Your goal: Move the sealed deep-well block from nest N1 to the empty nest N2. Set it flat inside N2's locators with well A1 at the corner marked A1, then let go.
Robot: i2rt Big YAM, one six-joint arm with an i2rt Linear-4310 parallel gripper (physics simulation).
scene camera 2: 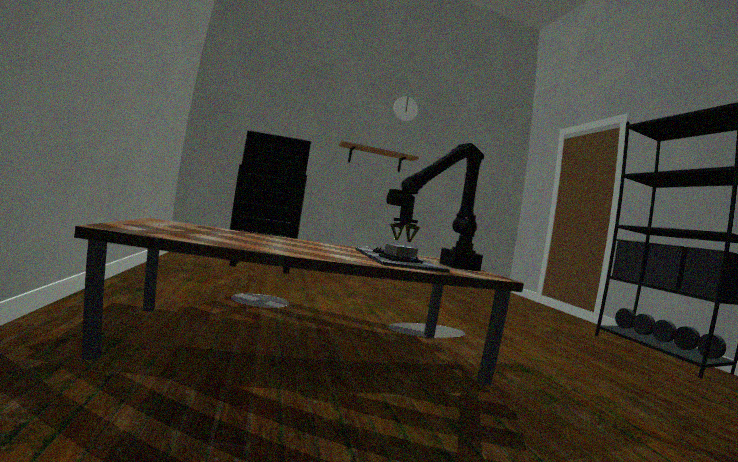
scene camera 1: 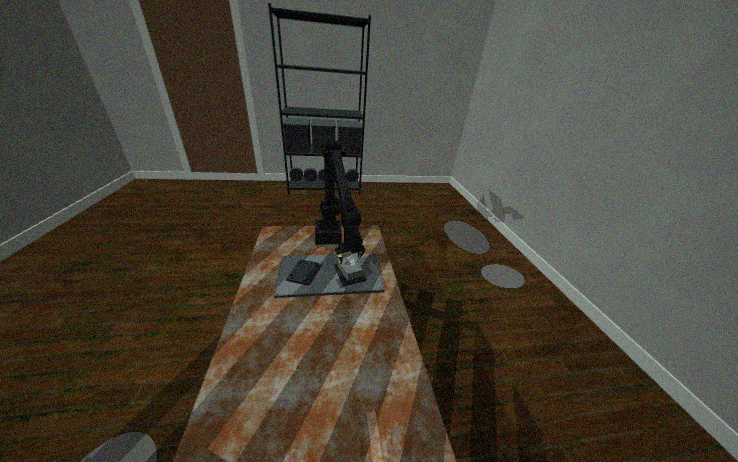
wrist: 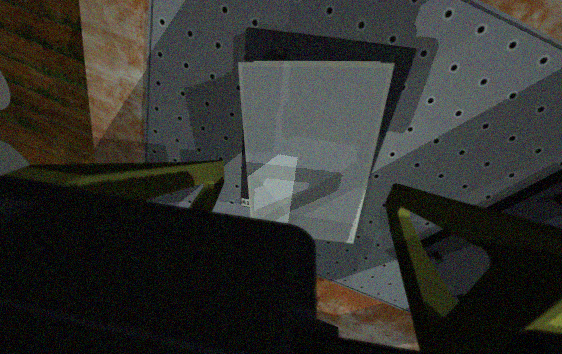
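Where they show: gripper, fingertip midpoint: [scene camera 2: 402,241] [scene camera 1: 350,261] [wrist: 304,182]; arm's base, origin of the base link: [scene camera 2: 463,251] [scene camera 1: 329,225].
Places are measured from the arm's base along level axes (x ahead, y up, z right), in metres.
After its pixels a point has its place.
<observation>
The sealed deep-well block [scene camera 1: 352,271] {y -0.008, x 0.413, z -0.144 m} [scene camera 2: 401,251] {y -0.028, x 0.374, z -0.183 m} [wrist: 315,100] {y -0.008, x 0.400, z -0.146 m}, grey with a pale, shiny top, sits in the dark nest [scene camera 1: 355,281] {y -0.059, x 0.430, z -0.161 m} [wrist: 325,47] {y -0.058, x 0.428, z -0.156 m} at the right of the board in scene camera 1. It looks level. A small tag reading A1 [wrist: 245,202] {y -0.058, x 0.268, z -0.158 m} shows at that nest's near left corner in the wrist view. Nest numbers and the block's own A1 mark cannot be read. The other dark nest [scene camera 1: 303,271] {y -0.058, x 0.363, z 0.107 m} lies empty to the left. My gripper [scene camera 1: 349,256] {y 0.015, x 0.362, z -0.131 m} [scene camera 2: 403,240] {y 0.015, x 0.362, z -0.131 m} [wrist: 304,182] {y 0.015, x 0.362, z -0.131 m} is open and empty, a little above the block, with its fingertips apart from it.
Both nests are on a grey perforated board [scene camera 1: 326,266] {y -0.070, x 0.306, z -0.006 m} [scene camera 2: 435,266] {y -0.070, x 0.221, z -0.221 m} [wrist: 475,55] {y -0.070, x 0.471, z -0.059 m} near the arm's end of the long striped table [scene camera 1: 305,348] {y -0.083, x 0.779, z 0.036 m} [scene camera 2: 190,235] {y -0.083, x 1.258, z -0.237 m}. The arm's base [scene camera 1: 327,233] {y -0.003, x 0.083, z 0.006 m} [scene camera 2: 461,258] {y -0.030, x 0.039, z -0.076 m} stands behind the board. A black shelf rack [scene camera 1: 321,113] stands by the wall.
</observation>
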